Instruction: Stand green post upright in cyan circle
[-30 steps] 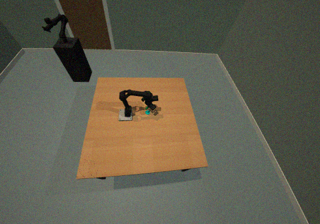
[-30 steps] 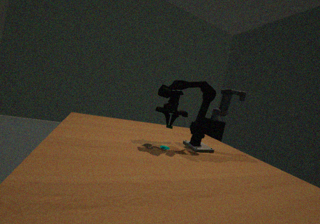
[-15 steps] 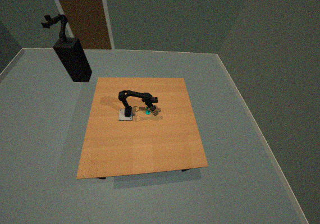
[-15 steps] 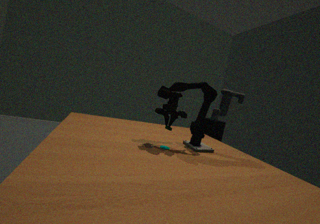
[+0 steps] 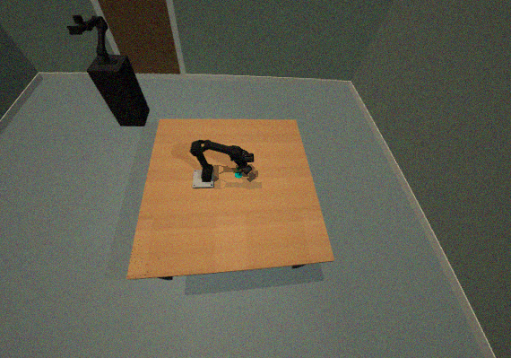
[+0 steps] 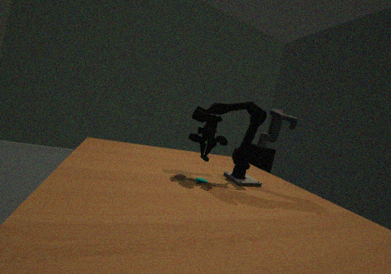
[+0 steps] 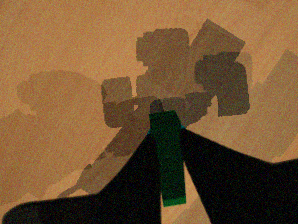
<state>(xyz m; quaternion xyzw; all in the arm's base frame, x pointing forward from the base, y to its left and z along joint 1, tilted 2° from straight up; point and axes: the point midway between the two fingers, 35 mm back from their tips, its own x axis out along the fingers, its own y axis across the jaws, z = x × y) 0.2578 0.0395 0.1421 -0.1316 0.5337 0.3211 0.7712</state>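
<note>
The cyan circle is 20 mm behind my gripper tip, 10 mm to the right of it and 120 mm below it. Round my gripper tip: green post 10 mm behind, 10 mm to the right, 10 mm below.
</note>
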